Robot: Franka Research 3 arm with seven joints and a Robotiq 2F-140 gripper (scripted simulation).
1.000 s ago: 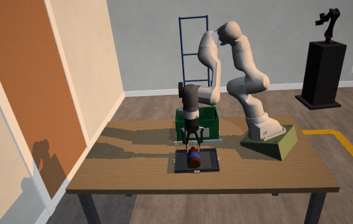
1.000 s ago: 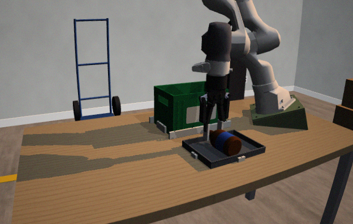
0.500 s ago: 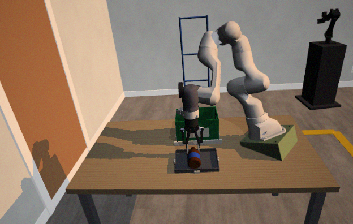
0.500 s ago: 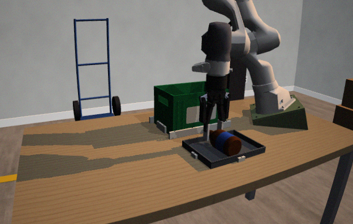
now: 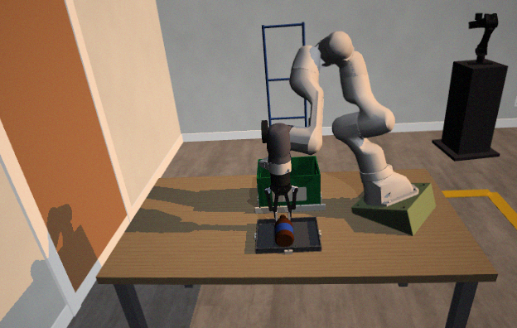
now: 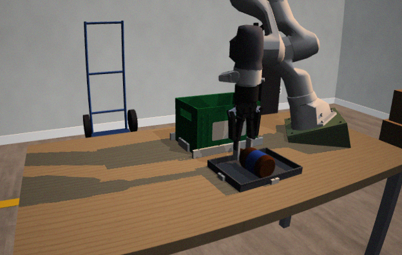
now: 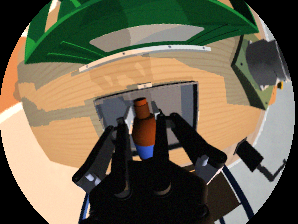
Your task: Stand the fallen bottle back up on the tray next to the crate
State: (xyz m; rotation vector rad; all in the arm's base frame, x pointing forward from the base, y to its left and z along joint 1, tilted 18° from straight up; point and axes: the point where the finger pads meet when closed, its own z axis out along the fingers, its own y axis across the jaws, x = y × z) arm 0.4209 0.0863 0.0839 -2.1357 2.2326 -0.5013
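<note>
The bottle is 50 mm to the left of my hand and 20 mm below it. Also, from my hand: green crate 220 mm to the right, 50 mm behind, 20 mm above; then tray 50 mm to the left, 50 mm below, 10 mm behind.
</note>
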